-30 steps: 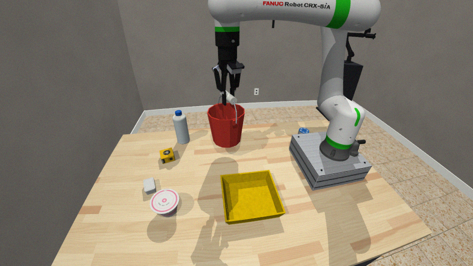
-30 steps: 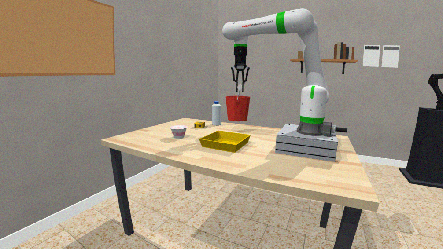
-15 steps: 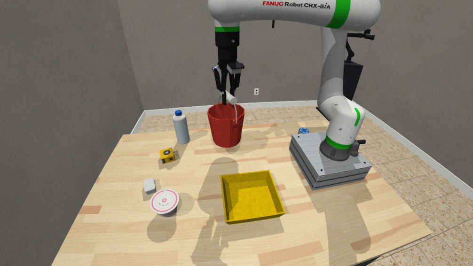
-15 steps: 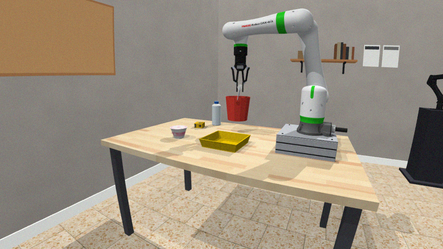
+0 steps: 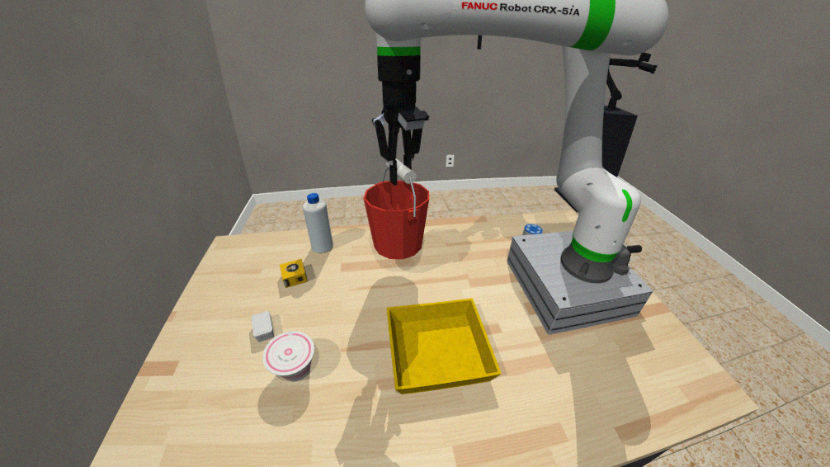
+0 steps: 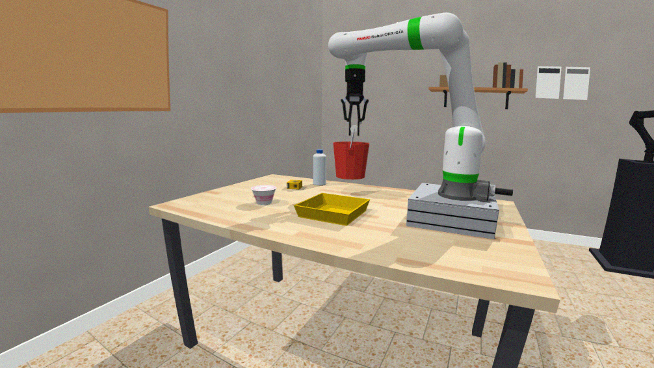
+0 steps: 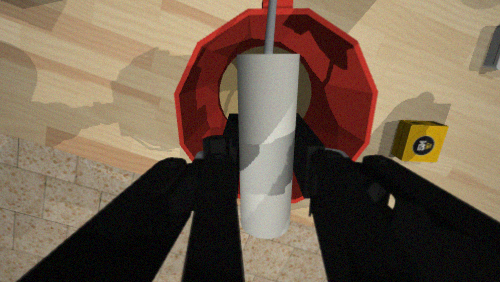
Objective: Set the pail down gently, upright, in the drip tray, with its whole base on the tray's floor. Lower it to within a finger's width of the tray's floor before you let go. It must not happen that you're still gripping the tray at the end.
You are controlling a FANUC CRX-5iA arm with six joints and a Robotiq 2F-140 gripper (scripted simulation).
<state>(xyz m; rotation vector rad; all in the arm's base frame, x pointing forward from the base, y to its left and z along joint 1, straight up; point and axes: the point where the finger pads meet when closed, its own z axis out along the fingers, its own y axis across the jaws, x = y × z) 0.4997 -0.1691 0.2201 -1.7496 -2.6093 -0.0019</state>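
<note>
Now: the red pail 9 cm below my hand and 1 cm ahead of it. Round my hand: yellow drip tray: 31 cm to the left, 31 cm below, 6 cm behind; then pail handle: 3 cm below; then white bottle: 26 cm ahead, 23 cm below, 13 cm to the right.
</note>
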